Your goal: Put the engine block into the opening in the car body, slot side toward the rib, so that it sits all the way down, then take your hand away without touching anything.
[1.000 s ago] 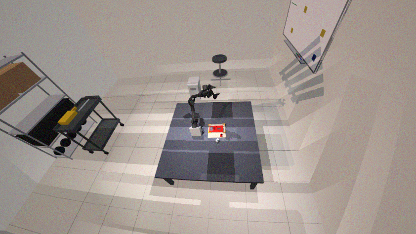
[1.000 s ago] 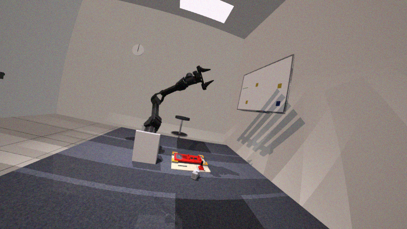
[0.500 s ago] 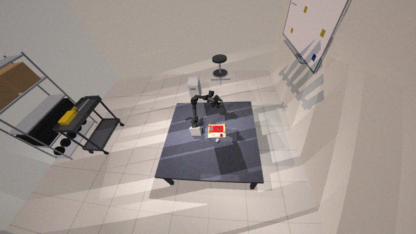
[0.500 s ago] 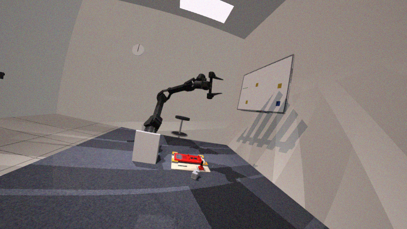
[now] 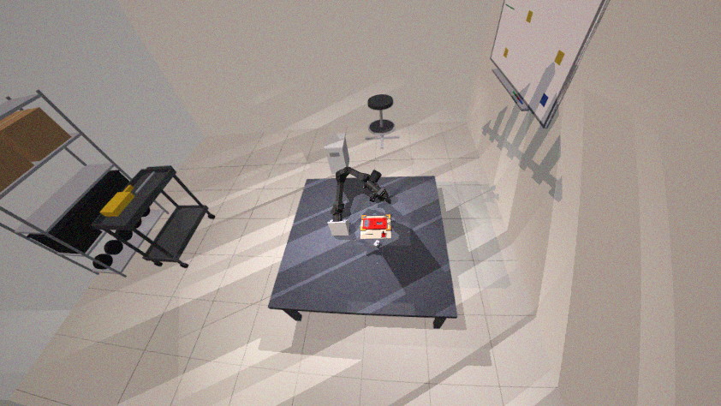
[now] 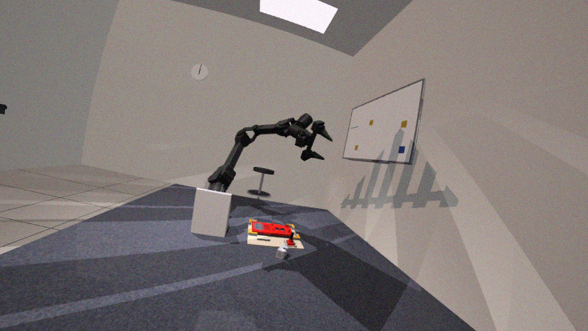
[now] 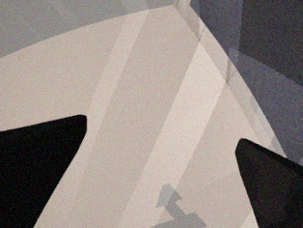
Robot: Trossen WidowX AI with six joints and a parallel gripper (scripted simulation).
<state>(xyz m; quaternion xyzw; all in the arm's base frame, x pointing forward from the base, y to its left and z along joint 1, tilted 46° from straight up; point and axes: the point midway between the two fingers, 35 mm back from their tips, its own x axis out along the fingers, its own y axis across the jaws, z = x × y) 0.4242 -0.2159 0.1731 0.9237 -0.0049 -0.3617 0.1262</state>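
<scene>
The grey engine block is 11 cm behind my gripper tip, 7 cm to the right of it and 43 cm below it. Also, from my gripper tip: cream base plate: 13 cm behind, 12 cm to the left, 44 cm below.
</scene>
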